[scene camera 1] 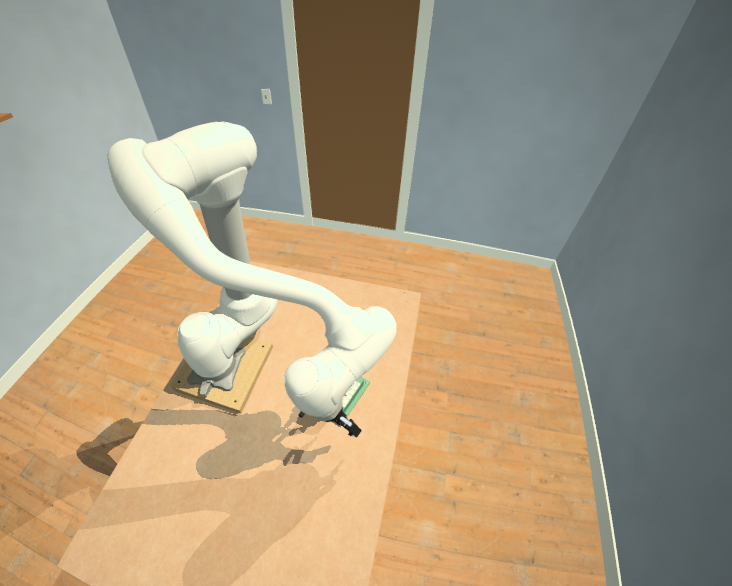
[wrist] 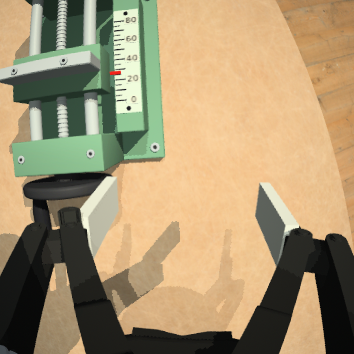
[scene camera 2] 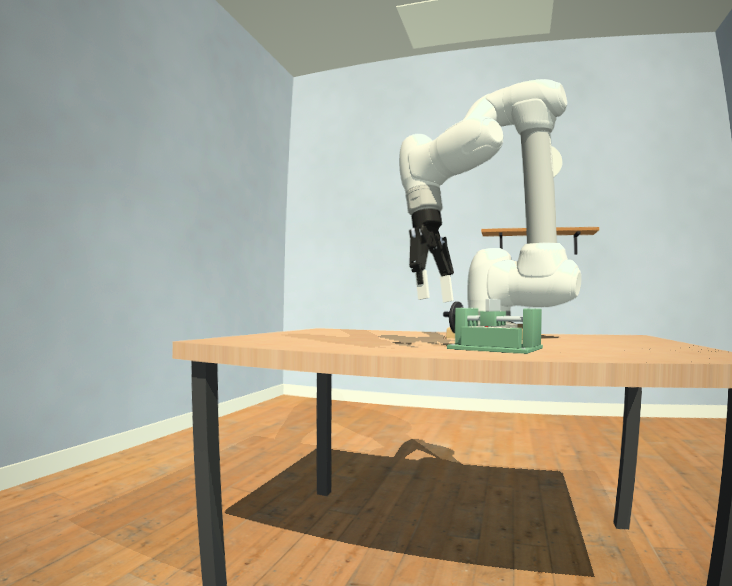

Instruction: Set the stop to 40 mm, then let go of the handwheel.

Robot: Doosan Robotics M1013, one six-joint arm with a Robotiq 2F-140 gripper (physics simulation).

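Frame: origin at the arm's base, x right, y ahead, z up, level; millimetres.
Where they show: gripper, fingertip midpoint: [wrist: 187,196] [scene camera 2: 436,300]; arm's base, origin of the base link: [scene camera 1: 217,366].
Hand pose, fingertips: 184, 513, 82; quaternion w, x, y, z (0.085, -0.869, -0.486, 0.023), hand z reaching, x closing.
Things, the pixels of their top centre, and the offset from my fingertips, as dx, dy, dz. "pt": a spot on its surface instead.
- green block, surface spot: [wrist: 60,91] pt -124, -49, -25
- grey plate, middle of its top: [wrist: 42,63] [scene camera 2: 492,298] -141, -43, +6
- red pointer, middle of its top: [wrist: 112,72] -123, -7, -62
- scale, surface spot: [wrist: 129,47] pt -136, +19, -63
- black handwheel, surface spot: [wrist: 60,189] pt -52, -81, -2
The green stop device [scene camera 1: 364,388] [scene camera 2: 491,337] [wrist: 62,156] stands on the table. Its stop, a green block [wrist: 60,91] with a grey plate [scene camera 2: 492,304] [wrist: 47,68], sits on two rods and a screw. The red pointer [wrist: 115,73] is between 20 and 40 on the scale [wrist: 129,47], nearer 20. The black handwheel [scene camera 2: 455,317] [wrist: 60,189] is at the device's near end, its crank handle [wrist: 41,212] partly hidden by a finger link. My gripper [scene camera 1: 327,422] [scene camera 2: 435,298] [wrist: 187,196] is open and empty, above and beside the handwheel, apart from it in scene view 2.
The arm's base is bolted to a wooden board [scene camera 1: 252,384] on the table [scene camera 1: 360,519] [scene camera 2: 256,354]. The device's upright end blocks and rods stand beside the handwheel. The table's curved-looking edge shows at the right in the wrist view. A wall shelf [scene camera 2: 518,231] is behind the arm.
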